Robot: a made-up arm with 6 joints.
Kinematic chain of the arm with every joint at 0, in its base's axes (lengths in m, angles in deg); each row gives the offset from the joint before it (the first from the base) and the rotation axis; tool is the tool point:
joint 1: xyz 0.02 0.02 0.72 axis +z
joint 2: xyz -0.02 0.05 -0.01 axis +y
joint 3: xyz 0 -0.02 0.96 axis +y
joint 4: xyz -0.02 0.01 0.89 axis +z
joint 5: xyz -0.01 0 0 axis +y
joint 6: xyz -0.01 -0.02 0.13 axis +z
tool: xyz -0.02 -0.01 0
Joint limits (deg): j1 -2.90..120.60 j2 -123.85..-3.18 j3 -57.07..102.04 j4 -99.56..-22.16 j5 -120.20..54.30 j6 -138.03..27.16
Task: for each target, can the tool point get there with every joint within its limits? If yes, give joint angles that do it. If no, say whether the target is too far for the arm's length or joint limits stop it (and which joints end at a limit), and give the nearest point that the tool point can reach.
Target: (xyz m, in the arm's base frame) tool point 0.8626 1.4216 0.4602
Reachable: no: joint limits stop it (at a limit: joint 2, joint 3, joint 4) | nearest point 0.4807 0.7863 1.4643 | short by 1.248 m
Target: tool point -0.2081 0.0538 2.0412
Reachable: yes | joints 39.72 -45.13 89.68 -83.28 -95.68 10.56
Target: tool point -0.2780 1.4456 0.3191
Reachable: no: joint limits stop it (at a limit: joint 2, joint 3, joint 4, joint 5) | nearest point -0.1604 0.8829 1.4564 | short by 1.274 m
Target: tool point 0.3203 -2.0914 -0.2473
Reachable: no: too far | nearest point 0.2775 -1.7903 -0.1095 | short by 0.334 m
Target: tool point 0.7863 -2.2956 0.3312
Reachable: no: too far | nearest point 0.6426 -1.8613 0.4028 | short by 0.463 m
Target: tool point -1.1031 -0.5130 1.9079
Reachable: yes | joints 33.76 -66.57 46.33 -87.49 -85.60 -88.77
